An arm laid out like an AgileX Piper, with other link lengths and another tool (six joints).
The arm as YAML. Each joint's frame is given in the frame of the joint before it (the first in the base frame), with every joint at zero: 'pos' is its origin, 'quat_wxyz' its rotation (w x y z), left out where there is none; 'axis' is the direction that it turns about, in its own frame. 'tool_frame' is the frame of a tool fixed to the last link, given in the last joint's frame.
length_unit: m
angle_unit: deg
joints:
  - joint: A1
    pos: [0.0, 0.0, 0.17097]
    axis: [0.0, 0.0, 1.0]
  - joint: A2
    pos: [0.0, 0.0, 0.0]
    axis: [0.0, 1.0, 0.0]
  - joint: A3
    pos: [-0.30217, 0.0, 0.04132]
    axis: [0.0, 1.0, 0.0]
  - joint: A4
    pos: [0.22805, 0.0, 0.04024]
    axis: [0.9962, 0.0, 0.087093]
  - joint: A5
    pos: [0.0, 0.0, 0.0]
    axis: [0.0, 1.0, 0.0]
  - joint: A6
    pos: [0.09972, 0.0, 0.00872]
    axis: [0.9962, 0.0, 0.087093]
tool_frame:
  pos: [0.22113, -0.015, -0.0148]
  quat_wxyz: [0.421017, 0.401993, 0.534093, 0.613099]
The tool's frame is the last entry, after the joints.
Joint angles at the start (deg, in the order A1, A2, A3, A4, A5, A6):
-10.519 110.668 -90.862 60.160 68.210 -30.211
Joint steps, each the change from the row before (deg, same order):
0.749 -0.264 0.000 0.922 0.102 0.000
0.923 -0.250 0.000 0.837 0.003 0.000
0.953 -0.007 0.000 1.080 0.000 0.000
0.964 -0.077 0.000 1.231 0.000 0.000
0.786 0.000 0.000 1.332 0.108 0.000
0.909 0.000 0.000 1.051 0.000 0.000
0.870 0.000 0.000 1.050 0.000 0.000
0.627 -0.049 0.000 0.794 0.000 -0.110
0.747 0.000 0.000 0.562 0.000 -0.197
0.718 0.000 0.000 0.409 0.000 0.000
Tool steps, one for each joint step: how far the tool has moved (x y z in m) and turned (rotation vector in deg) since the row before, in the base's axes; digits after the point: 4 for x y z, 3 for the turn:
-0.0014 0.0089 0.0059 0.862 -0.372 0.601
-0.0018 0.0098 0.0054 0.760 -0.377 0.717
-0.0016 0.0106 0.0047 1.034 -0.159 0.686
-0.0017 0.0110 0.0060 1.173 -0.230 0.661
-0.0016 0.0099 0.0060 1.312 -0.104 0.554
-0.0021 0.0098 0.0047 1.014 -0.101 0.651
-0.0021 0.0094 0.0048 1.014 -0.085 0.612
-0.0016 0.0068 0.0040 0.728 -0.196 0.479
-0.0024 0.0071 0.0025 0.480 -0.199 0.692
-0.0027 0.0065 0.0019 0.396 -0.018 0.618

